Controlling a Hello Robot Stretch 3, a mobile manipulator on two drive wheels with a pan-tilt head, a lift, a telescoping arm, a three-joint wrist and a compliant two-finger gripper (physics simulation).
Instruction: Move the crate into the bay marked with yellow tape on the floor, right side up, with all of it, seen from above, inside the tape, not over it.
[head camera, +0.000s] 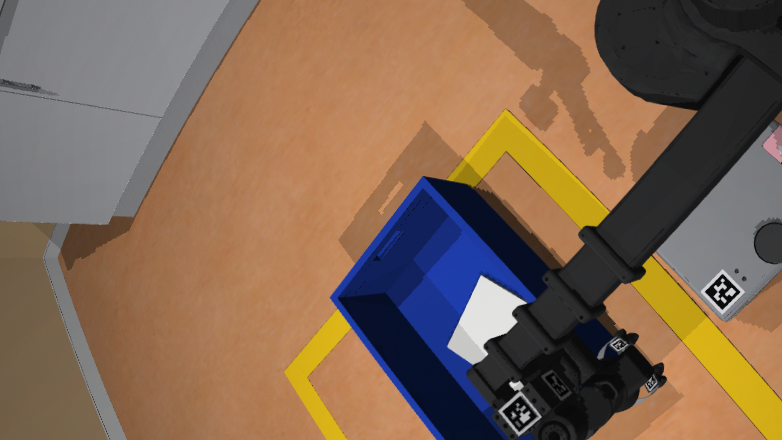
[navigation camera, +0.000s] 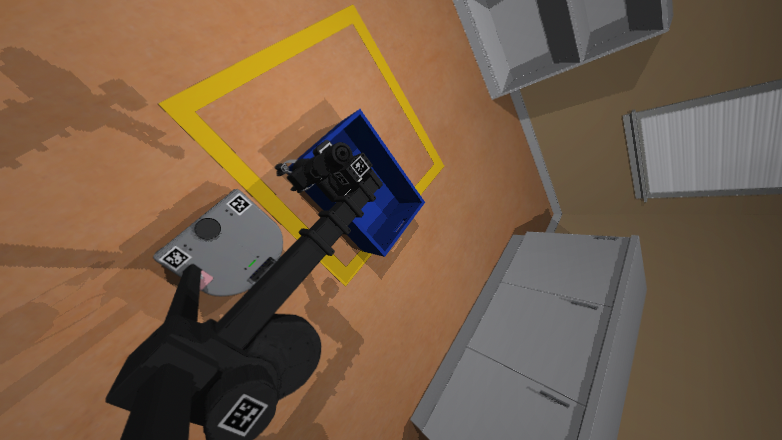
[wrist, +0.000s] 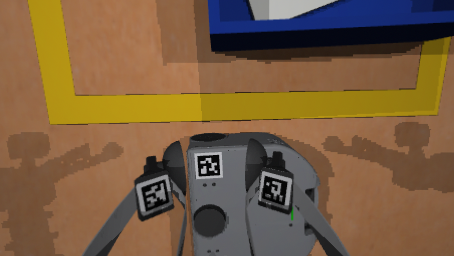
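Seen in the pictures: gripper, fingertip midpoint: (navigation camera: 287, 179) (wrist: 215, 158); robot's base, origin of the base link: (head camera: 770, 241) (navigation camera: 208, 227) (wrist: 212, 188).
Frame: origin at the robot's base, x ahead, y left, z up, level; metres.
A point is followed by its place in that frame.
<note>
The blue crate (head camera: 437, 284) {x -0.500, y -0.639, z 0.018 m} (navigation camera: 377, 218) {x -0.548, y -0.594, z 0.018 m} (wrist: 320, 39) {x -0.264, y -0.394, z 0.115 m} stands upright with its open side up. One short end crosses the yellow tape (head camera: 563, 188) {x -0.423, y -0.235, z 0.001 m} (navigation camera: 273, 58) {x 0.369, y -0.713, z 0.001 m} (wrist: 150, 107) {x 0.157, y -0.251, z 0.001 m} and reaches outside the bay; the rest lies within the outline. A white block (head camera: 486, 317) {x -0.339, y -0.587, z 0.034 m} (wrist: 290, 7) {x -0.222, y -0.486, z 0.034 m} lies inside the crate and is partly hidden by the arm. My gripper (head camera: 637, 363) {x -0.021, y -0.248, z 0.459 m} (navigation camera: 289, 177) {x -0.021, y -0.248, z 0.459 m} (wrist: 215, 158) {x -0.021, y -0.248, z 0.459 m} is open, with nothing between its fingers. The wrist hangs above the crate, and the fingers point back towards my base, beside the crate's long wall nearest the base.
My grey base (head camera: 705, 240) {x -0.092, y -0.085, z 0.160 m} (navigation camera: 240, 235) {x -0.086, y -0.050, z 0.160 m} (wrist: 230, 185) {x -0.048, y -0.080, z 0.160 m} stands just outside the long tape side. A grey cabinet (head camera: 109, 54) {x -1.712, y -0.810, z 0.473 m} (navigation camera: 546, 317) {x -1.713, y -0.835, z 0.558 m} stands past the crate's overhanging end. A shelf unit (navigation camera: 557, 32) {x -0.470, y -2.462, z 0.494 m} and a white ribbed panel (navigation camera: 710, 142) {x -1.648, y -2.496, z 1.200 m} are at the wall.
</note>
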